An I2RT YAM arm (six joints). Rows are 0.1 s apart.
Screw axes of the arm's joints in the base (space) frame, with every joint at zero. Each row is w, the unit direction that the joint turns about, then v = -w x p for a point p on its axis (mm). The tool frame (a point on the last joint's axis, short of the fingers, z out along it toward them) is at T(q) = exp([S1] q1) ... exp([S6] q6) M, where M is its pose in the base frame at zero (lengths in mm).
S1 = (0, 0, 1, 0.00, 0.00, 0.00)
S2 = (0, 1, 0, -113.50, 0.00, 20.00)
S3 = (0, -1, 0, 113.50, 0.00, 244.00)
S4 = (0, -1, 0, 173.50, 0.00, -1.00)
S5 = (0, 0, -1, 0.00, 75.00, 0.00)
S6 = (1, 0, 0, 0.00, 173.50, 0.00)
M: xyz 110.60 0.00 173.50 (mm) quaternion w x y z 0.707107 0 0.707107 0
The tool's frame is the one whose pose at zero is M.
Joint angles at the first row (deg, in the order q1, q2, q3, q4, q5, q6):
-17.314, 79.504, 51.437, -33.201, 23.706, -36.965
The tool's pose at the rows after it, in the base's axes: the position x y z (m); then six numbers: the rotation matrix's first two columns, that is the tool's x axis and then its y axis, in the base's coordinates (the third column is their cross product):
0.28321 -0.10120 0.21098 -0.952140 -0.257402 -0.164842 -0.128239 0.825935 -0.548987
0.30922 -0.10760 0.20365 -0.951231 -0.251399 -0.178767 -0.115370 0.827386 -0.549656
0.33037 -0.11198 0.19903 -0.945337 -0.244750 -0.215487 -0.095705 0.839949 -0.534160
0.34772 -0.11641 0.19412 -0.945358 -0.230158 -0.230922 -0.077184 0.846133 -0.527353
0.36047 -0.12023 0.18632 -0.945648 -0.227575 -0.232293 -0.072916 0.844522 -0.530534
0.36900 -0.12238 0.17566 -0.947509 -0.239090 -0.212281 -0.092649 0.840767 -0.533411
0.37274 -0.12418 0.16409 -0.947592 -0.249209 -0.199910 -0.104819 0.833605 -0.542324
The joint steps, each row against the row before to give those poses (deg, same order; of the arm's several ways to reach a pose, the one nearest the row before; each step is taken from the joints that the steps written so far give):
0.357, 8.436, 6.381, -0.001, -0.200, 2.123
0.256, 6.114, 4.393, 2.187, -0.001, 0.739
0.174, 4.515, 3.831, 1.651, -1.441, 1.191
0.084, 4.002, 3.611, 0.561, -0.263, 1.179
0.013, 3.277, 2.248, 1.166, 0.243, 0.127
0.075, 2.804, 1.276, 0.841, 0.285, -0.836
-0.058, 1.820, -0.362, 2.173, 0.475, -0.910

